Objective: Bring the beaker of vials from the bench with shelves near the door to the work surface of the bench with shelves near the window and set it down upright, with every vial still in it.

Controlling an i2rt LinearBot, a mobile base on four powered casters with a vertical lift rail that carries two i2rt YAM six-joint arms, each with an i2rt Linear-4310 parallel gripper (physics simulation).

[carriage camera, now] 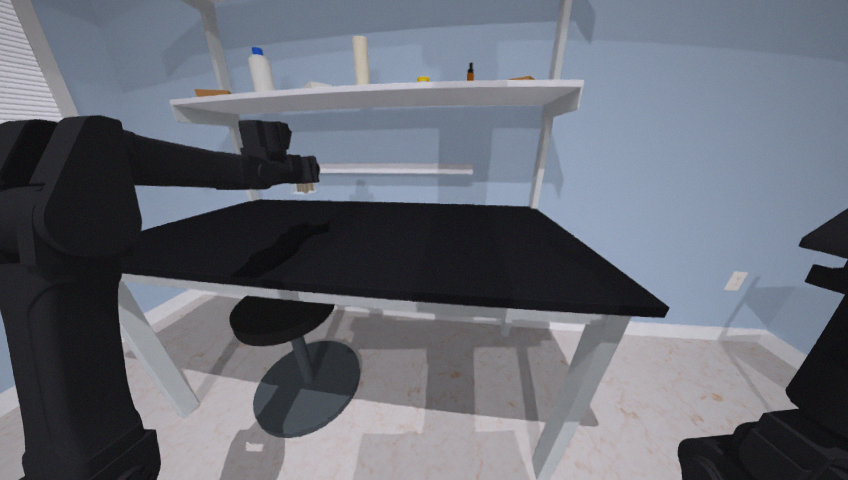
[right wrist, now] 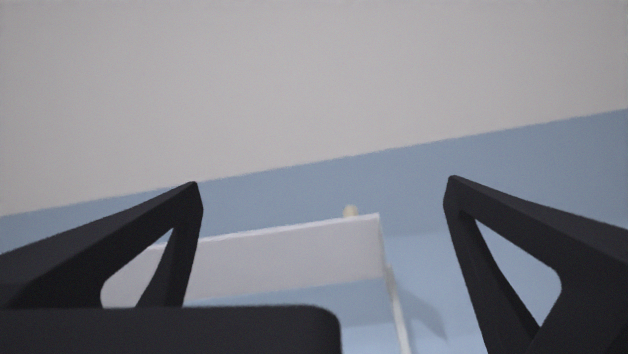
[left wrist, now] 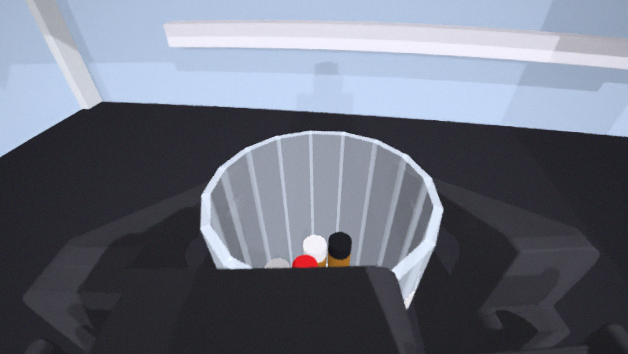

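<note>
The clear beaker [carriage camera: 305, 189] [left wrist: 325, 190] is upright between the fingers of my left gripper [carriage camera: 309, 170], which is shut on it. It hangs above the black work surface [carriage camera: 416, 249] [left wrist: 150, 130] of the bench with shelves. In the left wrist view four caps show low inside the beaker: a white cap [left wrist: 315, 245], a black cap [left wrist: 340, 244], a red cap [left wrist: 305, 261] and a greyish cap [left wrist: 277, 263]; the gripper body hides the rest. My right gripper [right wrist: 322, 192] is open and empty, facing the wall and ceiling.
A shelf [carriage camera: 386, 95] [right wrist: 295, 255] above the bench bears a white bottle [carriage camera: 260, 72], a cream cylinder [carriage camera: 360, 59] and small items. A white rail [carriage camera: 395, 169] [left wrist: 350, 37] runs along the wall. A round stool [carriage camera: 279, 321] stands under the bench's front edge. A window blind [carriage camera: 23, 71] is at far left.
</note>
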